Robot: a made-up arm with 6 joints.
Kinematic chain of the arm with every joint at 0, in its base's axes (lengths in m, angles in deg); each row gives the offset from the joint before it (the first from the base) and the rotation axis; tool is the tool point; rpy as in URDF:
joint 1: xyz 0 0 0.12 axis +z
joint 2: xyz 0 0 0 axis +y
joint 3: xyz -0.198 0 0.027 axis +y
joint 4: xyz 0.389 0 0.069 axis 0.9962 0 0.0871
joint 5: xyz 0 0 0 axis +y
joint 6: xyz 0.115 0 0.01 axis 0.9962 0 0.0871
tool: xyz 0 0 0 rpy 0 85 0
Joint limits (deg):
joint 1: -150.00..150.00
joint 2: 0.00..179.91
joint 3: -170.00..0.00
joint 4: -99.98..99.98
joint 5: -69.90..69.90
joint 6: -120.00..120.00
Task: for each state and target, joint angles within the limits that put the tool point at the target. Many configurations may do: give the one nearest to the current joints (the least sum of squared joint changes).
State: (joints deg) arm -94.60 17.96 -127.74 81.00 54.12 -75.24
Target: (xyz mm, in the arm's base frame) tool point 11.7 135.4 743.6
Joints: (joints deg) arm -68.05 34.35 -113.97 75.58 33.33 -75.24
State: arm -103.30 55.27 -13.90 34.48 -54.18 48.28
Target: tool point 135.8 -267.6 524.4
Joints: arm -57.67 45.44 -56.86 19.26 -48.23 48.28
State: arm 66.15 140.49 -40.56 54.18 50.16 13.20
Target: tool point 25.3 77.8 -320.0
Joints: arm 48.22 159.11 -49.75 47.31 22.84 13.20
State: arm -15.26 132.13 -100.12 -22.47 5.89 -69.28
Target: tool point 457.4 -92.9 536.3
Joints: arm -10.48 84.57 -103.18 -22.18 10.78 -69.28
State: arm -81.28 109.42 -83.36 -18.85 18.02 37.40
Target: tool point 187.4 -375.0 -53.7
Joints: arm -61.38 105.25 -56.28 -15.19 29.91 37.40
